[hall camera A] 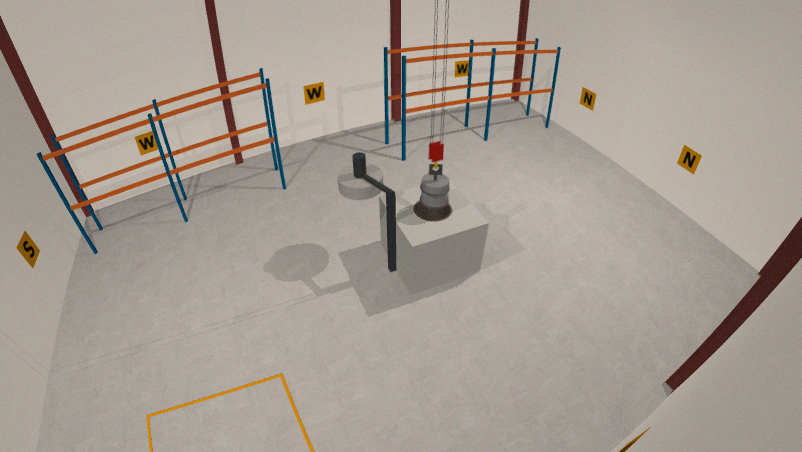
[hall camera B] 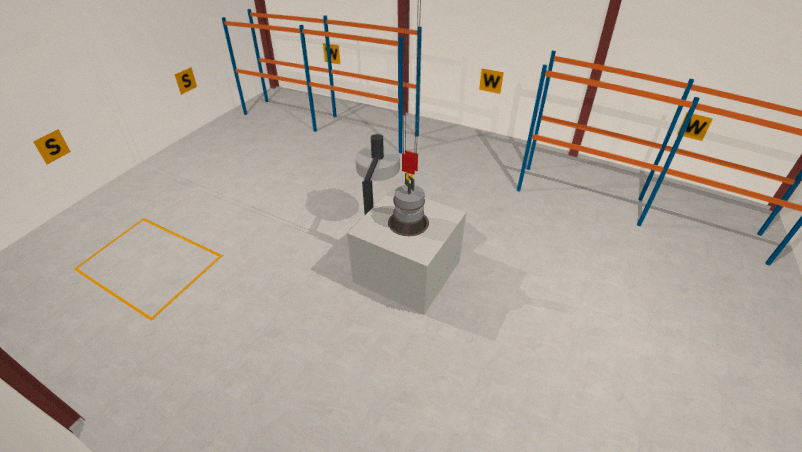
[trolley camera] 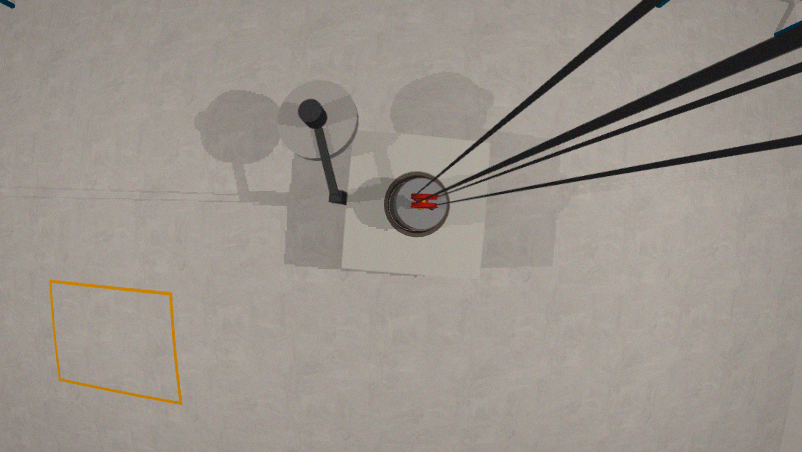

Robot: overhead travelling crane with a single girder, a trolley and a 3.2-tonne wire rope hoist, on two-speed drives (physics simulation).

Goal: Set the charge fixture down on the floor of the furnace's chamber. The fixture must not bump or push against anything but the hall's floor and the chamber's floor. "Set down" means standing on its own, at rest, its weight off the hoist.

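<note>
The charge fixture [hall camera A: 434, 197] [hall camera B: 408, 208] [trolley camera: 408, 217], a grey stepped cylinder with a dark lug on top, stands upright in the round opening of the furnace [hall camera A: 446, 261] [hall camera B: 387, 270] [trolley camera: 412, 255], a pale block. Its lower part is hidden inside the brown rim [hall camera A: 432, 215] [hall camera B: 408, 230] [trolley camera: 416, 234]. In the trolley view the dark gap is wider on the left and very narrow on the right; contact cannot be told. My hook [hall camera A: 435, 167] [hall camera B: 409, 178] [trolley camera: 424, 201], below the red block, is in the fixture's lug. The chamber floor is hidden.
The round grey lid [hall camera A: 359, 188] [hall camera B: 377, 167] [trolley camera: 340, 112] hangs beside the furnace on a dark arm [hall camera A: 376, 183] [hall camera B: 371, 170] [trolley camera: 326, 162] with a post [hall camera A: 391, 233] [hall camera B: 367, 196]. Racks [hall camera A: 403, 112] [hall camera B: 310, 78] stand along the W wall. An orange outline [hall camera A: 213, 395] [hall camera B: 113, 294] [trolley camera: 110, 287] marks the floor.
</note>
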